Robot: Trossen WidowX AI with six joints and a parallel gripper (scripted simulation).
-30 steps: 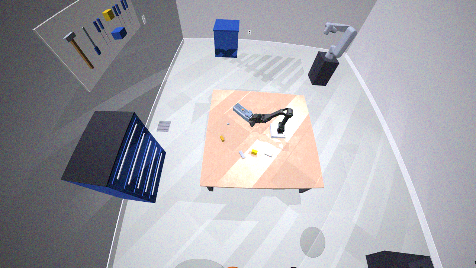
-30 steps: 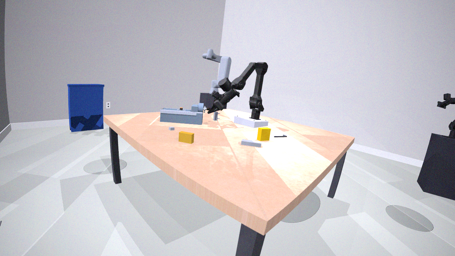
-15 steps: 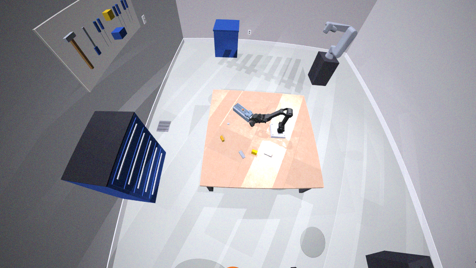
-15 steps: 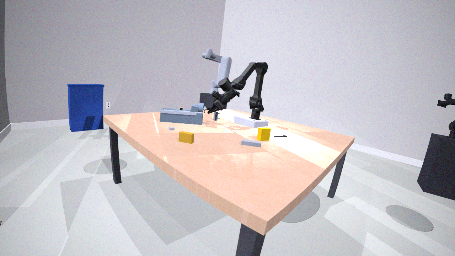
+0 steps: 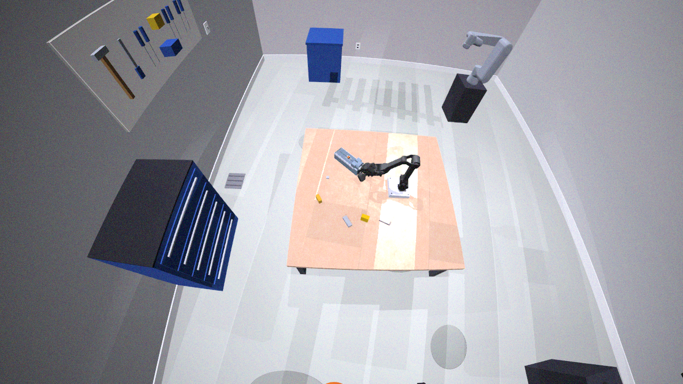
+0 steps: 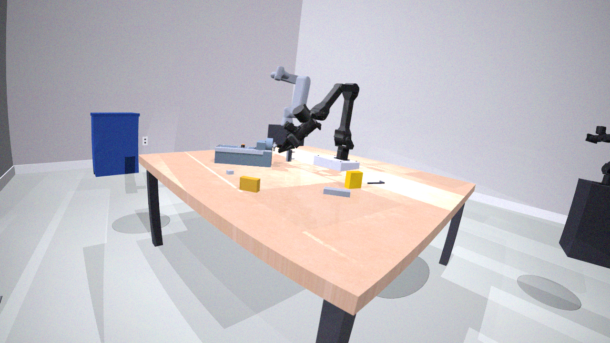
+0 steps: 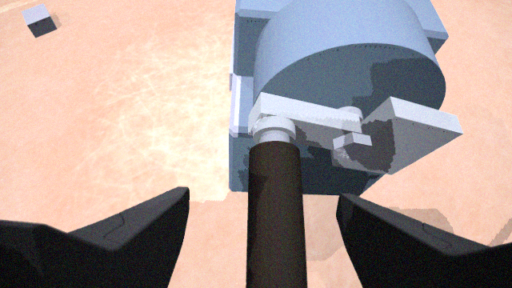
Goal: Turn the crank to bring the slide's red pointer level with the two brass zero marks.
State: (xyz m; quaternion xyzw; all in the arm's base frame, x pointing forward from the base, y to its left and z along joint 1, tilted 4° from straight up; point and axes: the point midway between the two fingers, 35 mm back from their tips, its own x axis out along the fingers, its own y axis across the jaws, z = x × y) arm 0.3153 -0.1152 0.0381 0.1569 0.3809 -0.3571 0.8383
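Now: the crank 10 mm behind my gripper tip, 10 mm to the right of it and 20 mm above it. The rest, counted from my gripper tip: red pointer 90 mm ahead, 140 mm to the right, 10 mm above; then grey cube 270 mm ahead, 10 mm to the left, 60 mm below; then dark brown handle 10 mm behind, 10 mm to the left, 20 mm above.
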